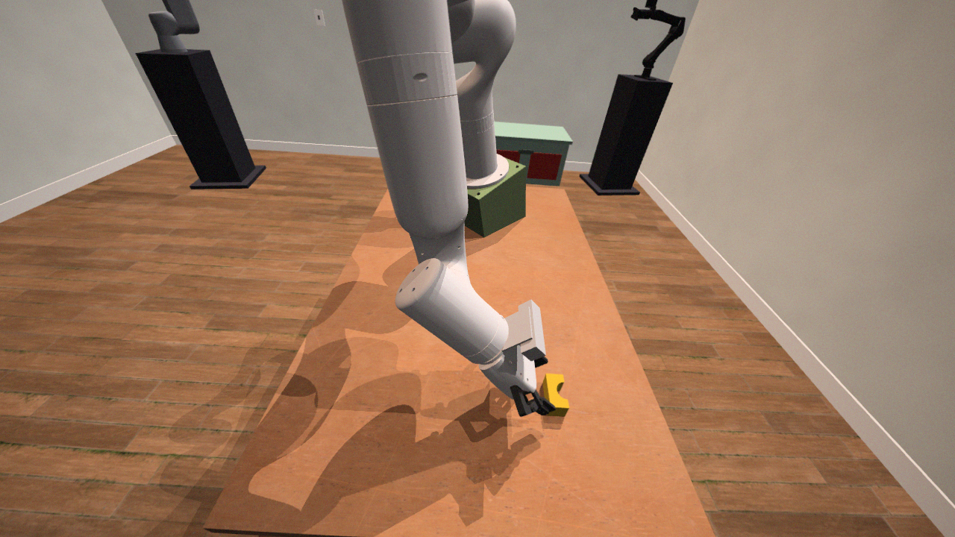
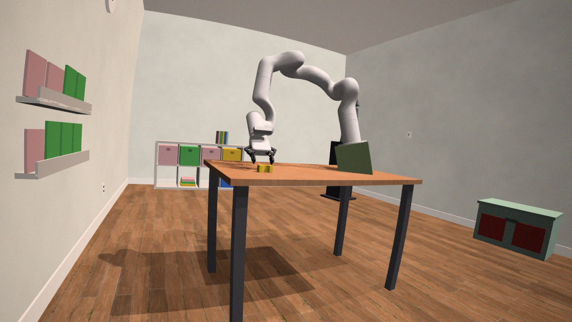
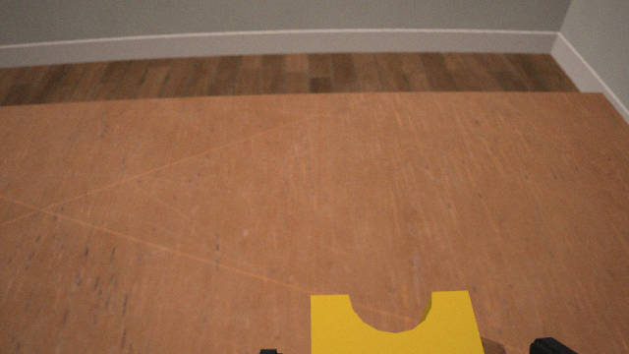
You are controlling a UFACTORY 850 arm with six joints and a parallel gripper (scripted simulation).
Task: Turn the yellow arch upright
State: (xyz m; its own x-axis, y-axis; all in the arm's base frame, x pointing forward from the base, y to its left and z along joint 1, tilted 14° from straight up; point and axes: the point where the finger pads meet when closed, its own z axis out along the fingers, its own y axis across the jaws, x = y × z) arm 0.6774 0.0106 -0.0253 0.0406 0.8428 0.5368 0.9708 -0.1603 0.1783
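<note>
The yellow arch lies 3 cm to the left of my hand, 3 cm below it and 1 cm ahead of it.
</note>
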